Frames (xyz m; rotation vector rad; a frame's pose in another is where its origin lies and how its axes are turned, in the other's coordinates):
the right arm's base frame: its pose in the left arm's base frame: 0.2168 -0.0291 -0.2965 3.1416 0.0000 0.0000
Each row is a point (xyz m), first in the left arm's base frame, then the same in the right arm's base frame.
Working: the left arm's base frame: its pose in the right arm's base frame: -0.2168 -0.0291 -0.2965 3.1416 0.0000 0.0000

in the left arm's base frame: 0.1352 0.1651 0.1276
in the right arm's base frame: -0.0816 -0.1942 -0.4241
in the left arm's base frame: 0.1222 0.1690 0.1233
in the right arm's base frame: -0.0946 -0.1981 -0.4198
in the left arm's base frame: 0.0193 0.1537 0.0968
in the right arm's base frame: -0.1975 -0.1828 -0.3933
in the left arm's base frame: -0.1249 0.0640 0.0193
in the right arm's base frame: -0.3417 -0.0931 -0.3158
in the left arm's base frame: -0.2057 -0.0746 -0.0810
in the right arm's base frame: -0.4225 0.0455 -0.2155
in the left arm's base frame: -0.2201 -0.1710 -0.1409
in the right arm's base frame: -0.4369 0.1419 -0.1556
